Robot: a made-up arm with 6 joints. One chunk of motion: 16 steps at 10 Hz.
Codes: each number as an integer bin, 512 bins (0 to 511) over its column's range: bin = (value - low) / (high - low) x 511, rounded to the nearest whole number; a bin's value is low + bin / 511 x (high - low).
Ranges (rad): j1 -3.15..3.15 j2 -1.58..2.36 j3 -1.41..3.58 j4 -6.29..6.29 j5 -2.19..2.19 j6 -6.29..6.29
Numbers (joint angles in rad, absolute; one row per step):
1: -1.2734 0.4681 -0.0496 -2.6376 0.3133 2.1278
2: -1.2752 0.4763 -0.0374 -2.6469 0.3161 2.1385
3: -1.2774 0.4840 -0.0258 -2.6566 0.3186 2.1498
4: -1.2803 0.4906 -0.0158 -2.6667 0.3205 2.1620
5: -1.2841 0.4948 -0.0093 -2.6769 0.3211 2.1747
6: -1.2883 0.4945 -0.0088 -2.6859 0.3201 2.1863
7: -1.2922 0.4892 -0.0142 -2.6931 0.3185 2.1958
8: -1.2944 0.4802 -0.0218 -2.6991 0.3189 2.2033
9: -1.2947 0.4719 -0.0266 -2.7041 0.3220 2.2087
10: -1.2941 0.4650 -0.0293 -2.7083 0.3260 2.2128
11: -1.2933 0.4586 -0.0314 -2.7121 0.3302 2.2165
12: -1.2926 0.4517 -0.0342 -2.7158 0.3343 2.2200
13: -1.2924 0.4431 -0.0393 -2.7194 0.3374 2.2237
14: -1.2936 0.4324 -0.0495 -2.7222 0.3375 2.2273
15: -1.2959 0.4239 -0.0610 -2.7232 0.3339 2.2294
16: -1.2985 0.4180 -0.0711 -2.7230 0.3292 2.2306
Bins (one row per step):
1: 152 266 139 148 292 342
2: 152 267 141 148 292 342
3: 152 268 142 148 293 343
4: 152 269 143 147 293 343
5: 151 269 143 147 293 344
6: 151 269 143 146 293 344
7: 151 268 143 146 293 345
8: 151 267 142 146 293 345
9: 150 266 142 146 293 345
10: 151 265 141 145 294 345
11: 151 264 141 145 294 346
12: 151 264 141 145 295 346
13: 151 262 140 145 295 346
14: 151 261 139 145 295 346
15: 150 260 138 145 294 346
16: 150 259 137 145 294 346

